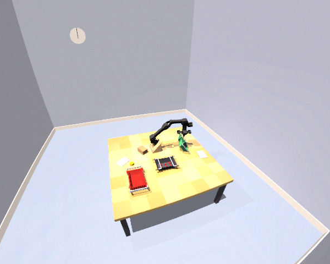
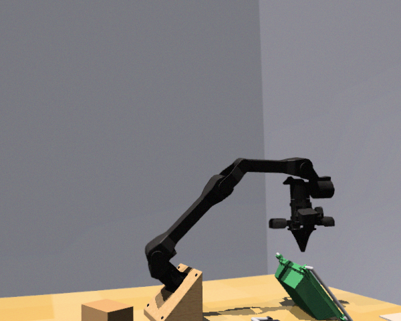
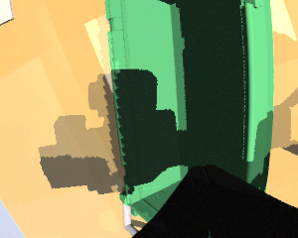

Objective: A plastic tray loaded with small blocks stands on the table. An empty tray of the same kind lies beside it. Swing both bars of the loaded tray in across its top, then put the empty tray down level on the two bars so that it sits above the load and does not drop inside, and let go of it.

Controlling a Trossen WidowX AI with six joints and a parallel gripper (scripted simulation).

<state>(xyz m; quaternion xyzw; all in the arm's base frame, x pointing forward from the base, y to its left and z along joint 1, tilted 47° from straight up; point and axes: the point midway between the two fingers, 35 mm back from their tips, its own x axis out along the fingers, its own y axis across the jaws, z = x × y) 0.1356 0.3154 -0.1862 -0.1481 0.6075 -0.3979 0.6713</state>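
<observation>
The green tray is 10 cm below my gripper tip and 2 cm to the left of it. The rest, counted from my gripper tip: brown block: 55 cm to the right, 14 cm below, 12 cm behind; then small yellow disc: 75 cm to the right, 16 cm below, 6 cm ahead.
</observation>
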